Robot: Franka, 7 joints.
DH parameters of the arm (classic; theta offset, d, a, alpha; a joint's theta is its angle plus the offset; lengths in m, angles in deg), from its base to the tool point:
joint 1: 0 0.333 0 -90
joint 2: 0 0 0 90
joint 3: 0 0.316 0.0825 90
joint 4: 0 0 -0.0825 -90
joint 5: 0 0.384 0 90
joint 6: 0 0 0.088 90
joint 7: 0 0.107 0 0
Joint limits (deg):
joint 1: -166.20..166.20
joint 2: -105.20..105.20
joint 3: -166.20..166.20
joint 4: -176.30..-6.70
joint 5: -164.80..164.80
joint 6: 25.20..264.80
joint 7: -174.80..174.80
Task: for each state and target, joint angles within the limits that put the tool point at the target. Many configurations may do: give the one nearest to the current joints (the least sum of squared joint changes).
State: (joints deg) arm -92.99 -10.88 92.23 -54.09 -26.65 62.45 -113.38
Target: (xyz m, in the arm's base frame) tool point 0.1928 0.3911 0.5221
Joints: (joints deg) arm -57.97 -10.04 121.44 -97.29 -12.65 33.44 -113.38
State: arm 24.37 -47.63 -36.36 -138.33 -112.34 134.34 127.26
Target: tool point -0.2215 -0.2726 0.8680
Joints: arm -1.72 -89.65 -26.06 -110.58 -113.14 133.21 127.26
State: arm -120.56 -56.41 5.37 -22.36 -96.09 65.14 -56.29
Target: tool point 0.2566 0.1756 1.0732
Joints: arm -141.97 -44.95 25.78 -36.68 -96.43 84.59 -56.29
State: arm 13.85 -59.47 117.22 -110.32 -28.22 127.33 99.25
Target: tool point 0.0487 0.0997 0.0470
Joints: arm 2.07 -65.16 161.11 -164.00 -17.88 118.96 99.25
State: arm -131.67 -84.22 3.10 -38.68 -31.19 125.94 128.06
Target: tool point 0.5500 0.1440 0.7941
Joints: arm -147.09 -97.11 22.29 -72.14 -25.53 105.54 128.06
